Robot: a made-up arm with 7 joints. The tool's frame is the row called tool. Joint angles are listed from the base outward.
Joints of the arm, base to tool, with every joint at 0 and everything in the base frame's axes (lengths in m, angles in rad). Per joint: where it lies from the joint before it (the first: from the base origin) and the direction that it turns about. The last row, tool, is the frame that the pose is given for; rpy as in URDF.
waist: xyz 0 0 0 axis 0.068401 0.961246 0.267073
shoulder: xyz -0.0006 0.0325 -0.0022 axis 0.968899 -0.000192 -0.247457
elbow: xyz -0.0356 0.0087 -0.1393 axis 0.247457 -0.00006 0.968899
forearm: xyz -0.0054 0 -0.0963 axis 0.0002 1 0.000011
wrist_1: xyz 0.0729 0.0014 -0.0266 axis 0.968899 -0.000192 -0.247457
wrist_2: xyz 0.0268 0 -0.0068 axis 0.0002 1 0.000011
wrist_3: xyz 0.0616 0 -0.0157 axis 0.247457 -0.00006 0.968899
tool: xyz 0 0 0 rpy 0 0.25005 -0.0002
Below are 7 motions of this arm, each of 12 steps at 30 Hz.
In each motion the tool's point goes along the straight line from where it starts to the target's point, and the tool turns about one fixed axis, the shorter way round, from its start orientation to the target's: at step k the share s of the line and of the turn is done. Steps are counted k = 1, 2, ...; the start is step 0. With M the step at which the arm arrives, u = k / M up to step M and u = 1 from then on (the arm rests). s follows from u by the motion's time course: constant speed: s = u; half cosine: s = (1 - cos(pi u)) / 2; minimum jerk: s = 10 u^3 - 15 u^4 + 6 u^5.
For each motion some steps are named. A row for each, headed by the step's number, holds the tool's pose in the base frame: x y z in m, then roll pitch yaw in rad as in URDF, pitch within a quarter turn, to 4 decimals.
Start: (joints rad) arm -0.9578 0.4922 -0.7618 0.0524 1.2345 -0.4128 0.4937
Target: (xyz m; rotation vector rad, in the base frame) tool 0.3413 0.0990 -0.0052 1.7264 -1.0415 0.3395
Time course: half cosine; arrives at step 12
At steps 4, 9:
4: 0.2857 0.0043 -0.1121 2.1478 -0.4432 -1.3047
9: 0.3305 0.0805 -0.0261 2.1712 -0.6643 -0.8185

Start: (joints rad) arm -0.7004 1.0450 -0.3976 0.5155 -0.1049 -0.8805 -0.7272
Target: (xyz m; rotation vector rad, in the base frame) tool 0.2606 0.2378 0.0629 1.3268 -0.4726 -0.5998
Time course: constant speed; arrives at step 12
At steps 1, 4, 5, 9, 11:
1: 0.2589 0.2047 -0.0852 1.1059 0.3250 -0.9900
4: 0.2593 0.2137 -0.0448 1.1920 0.2492 -0.9020
5: 0.2595 0.2167 -0.0314 1.2187 0.2224 -0.8745
9: 0.2601 0.2288 0.0225 1.3170 0.1087 -0.7734
11: 0.2604 0.2348 0.0494 1.3613 0.0484 -0.7275

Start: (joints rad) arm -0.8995 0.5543 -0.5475 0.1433 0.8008 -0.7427 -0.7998
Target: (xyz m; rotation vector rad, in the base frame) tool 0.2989 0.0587 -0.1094 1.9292 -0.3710 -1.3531
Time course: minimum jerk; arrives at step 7
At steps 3, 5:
3: 0.2790 0.0287 -0.1251 1.7470 0.7182 -1.1631
5: 0.2944 0.0518 -0.1130 1.7938 0.7478 -1.0266

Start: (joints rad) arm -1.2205 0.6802 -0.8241 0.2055 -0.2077 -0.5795 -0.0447
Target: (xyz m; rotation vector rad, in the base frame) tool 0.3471 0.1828 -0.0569 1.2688 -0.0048 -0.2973
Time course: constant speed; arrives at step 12
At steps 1, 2, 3, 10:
1: 0.3093 0.0259 -0.0505 1.0517 -0.3513 -1.1957
2: 0.3128 0.0402 -0.0510 1.0489 -0.2992 -1.1073
3: 0.3162 0.0544 -0.0516 1.0509 -0.2471 -1.0203
10: 0.3402 0.1543 -0.0557 1.1853 0.0865 -0.4118

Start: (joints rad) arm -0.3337 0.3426 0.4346 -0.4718 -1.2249 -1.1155 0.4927
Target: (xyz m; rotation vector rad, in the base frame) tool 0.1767 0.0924 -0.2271 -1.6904 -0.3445 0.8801
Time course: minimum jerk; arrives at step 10
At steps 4, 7, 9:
4: 0.1393 0.1556 -0.1515 -1.7765 -0.1440 1.2372
7: 0.1678 0.1075 -0.2090 -1.6604 0.2517 0.8682
9: 0.1762 0.0932 -0.2262 -1.6542 0.3748 0.7599

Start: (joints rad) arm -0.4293 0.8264 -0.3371 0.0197 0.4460 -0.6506 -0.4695
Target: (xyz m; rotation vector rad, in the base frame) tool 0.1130 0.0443 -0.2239 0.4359 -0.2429 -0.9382
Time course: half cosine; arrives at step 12
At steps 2, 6, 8, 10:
2: 0.1988 0.1179 -0.1702 1.2051 0.3262 -1.0929
6: 0.1590 0.0838 -0.1951 0.8694 0.1568 -1.0622
8: 0.1360 0.0640 -0.2095 0.6764 0.0666 -1.0196
10: 0.1192 0.0496 -0.2200 0.5333 0.0066 -0.9780

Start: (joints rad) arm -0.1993 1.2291 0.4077 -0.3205 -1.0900 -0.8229 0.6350
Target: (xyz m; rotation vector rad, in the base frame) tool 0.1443 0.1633 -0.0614 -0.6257 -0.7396 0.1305
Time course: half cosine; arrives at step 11
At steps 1, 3, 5, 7, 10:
1: 0.1400 0.2291 0.0297 -0.8940 -1.0526 0.8780
3: 0.1407 0.2189 0.0155 -0.8509 -0.9898 0.7818
5: 0.1418 0.2017 -0.0083 -0.8079 -0.8803 0.6473
7: 0.1430 0.1829 -0.0342 -0.7899 -0.7587 0.5253
10: 0.1442 0.1647 -0.0595 -0.7919 -0.6395 0.4205

